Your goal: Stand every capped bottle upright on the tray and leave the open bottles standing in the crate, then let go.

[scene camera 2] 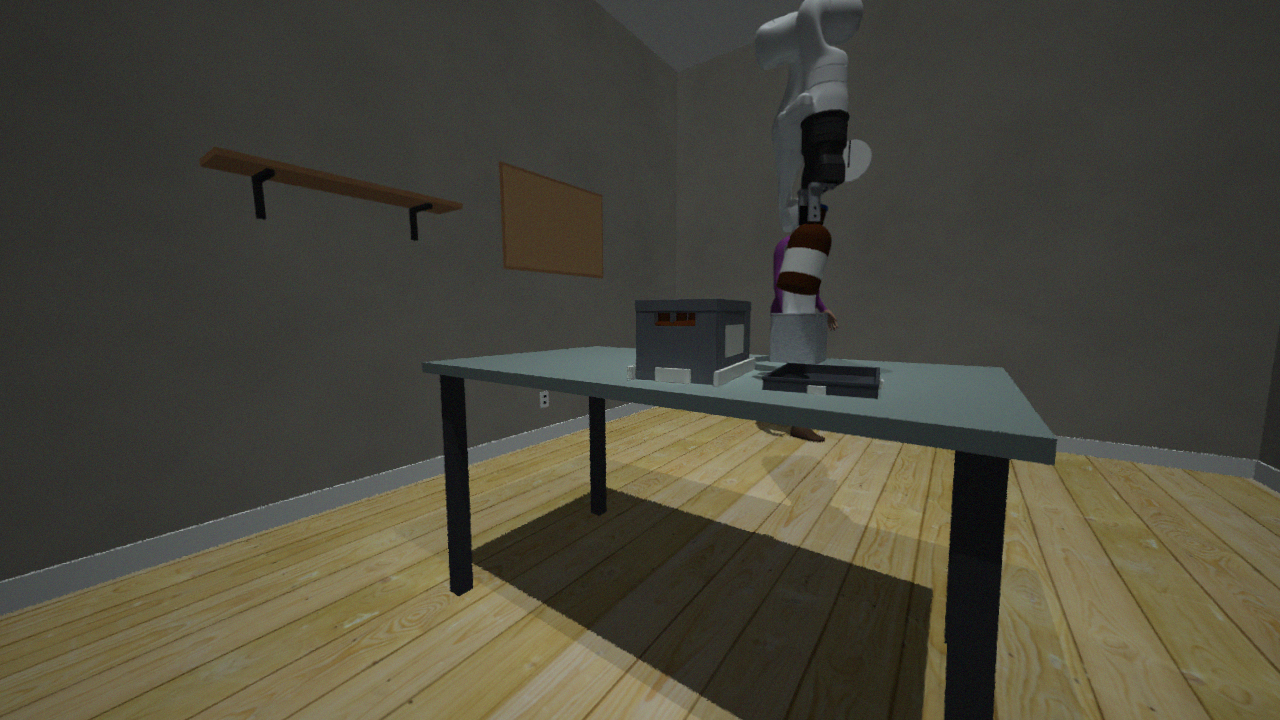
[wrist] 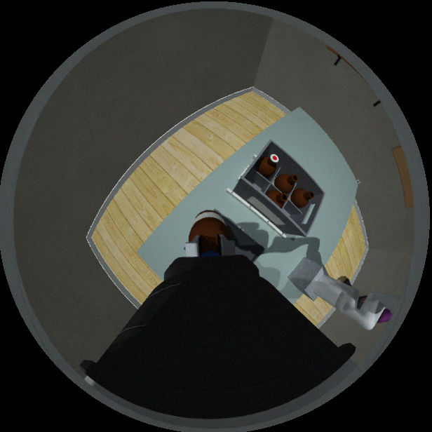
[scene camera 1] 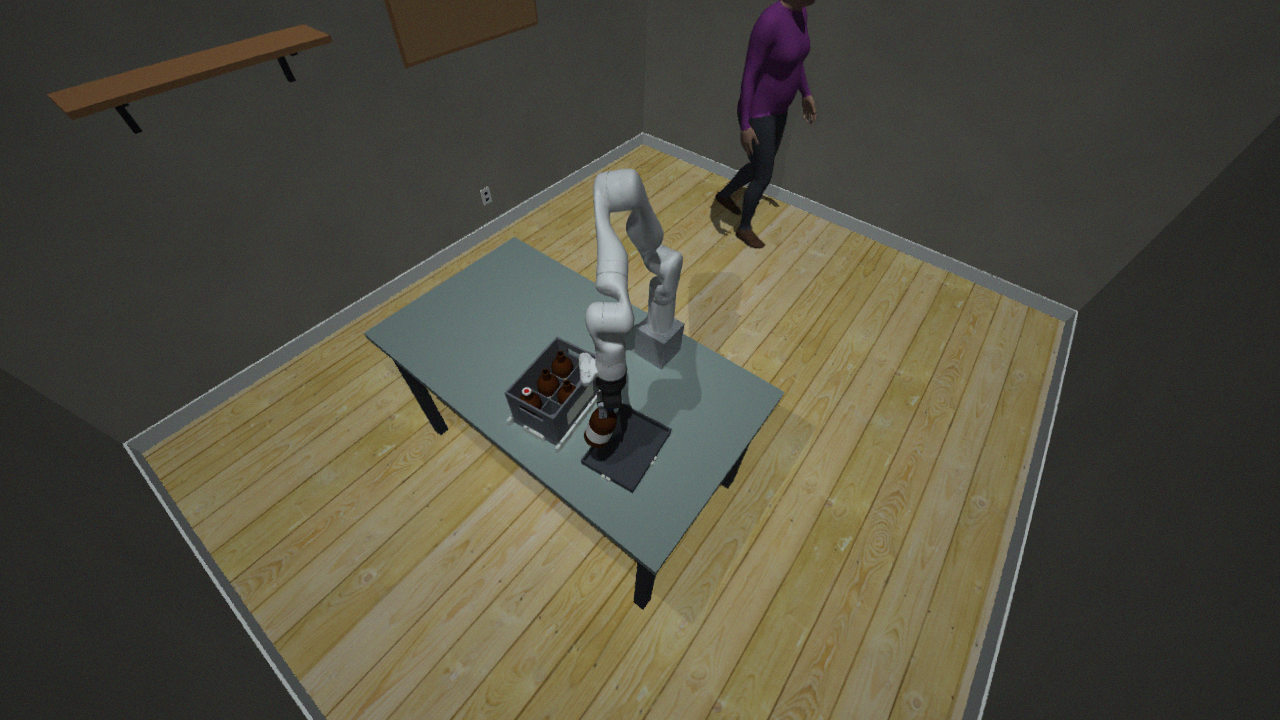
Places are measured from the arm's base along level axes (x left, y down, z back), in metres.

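Where they show: gripper, fingertip midpoint: (scene camera 2: 808, 223) (scene camera 1: 602, 412); arm's base, link origin: (scene camera 2: 798, 313) (scene camera 1: 659, 324).
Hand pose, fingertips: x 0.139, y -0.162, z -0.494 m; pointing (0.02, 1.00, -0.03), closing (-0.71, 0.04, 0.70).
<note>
Things, the pixels of their centre, and the offset from my fingertips. Level surfaces: height alone.
- brown bottle, body centre: (scene camera 2: 808, 248) (scene camera 1: 603, 421) dx +0.001, dy +0.044, dz -0.001 m
- dark tray, body centre: (scene camera 2: 824, 377) (scene camera 1: 627, 446) dx +0.021, dy +0.294, dz +0.090 m
- grey crate, body centre: (scene camera 2: 697, 337) (scene camera 1: 557, 390) dx -0.265, dy +0.219, dz +0.083 m
- grey-green table, surface height: dy +0.307 m
My gripper (scene camera 1: 608, 411) (scene camera 2: 812, 214) (wrist: 209, 241) is shut on the neck of a brown bottle (scene camera 1: 601, 429) (scene camera 2: 802, 259) (wrist: 209, 231) with a white label; a bit of its blue cap shows in the wrist view. The bottle hangs slightly tilted, well above the dark tray (scene camera 1: 637, 458) (scene camera 2: 832, 387) (wrist: 245, 242). The grey crate (scene camera 1: 546, 428) (scene camera 2: 666, 349) (wrist: 291, 229) stands beside the tray. In it stand a bottle (scene camera 1: 527, 394) (wrist: 267, 166) with a white and red cap and three open brown bottles (scene camera 1: 561, 365) (wrist: 285, 182).
The crate and tray stand on a grey-green table (scene camera 1: 465, 313) (scene camera 2: 554, 365) (wrist: 320, 150). White strips lie along the crate's base. The arm's base block (scene camera 1: 659, 342) (scene camera 2: 798, 337) (wrist: 306, 276) is behind the tray. A person (scene camera 1: 771, 80) in purple is beyond the table.
</note>
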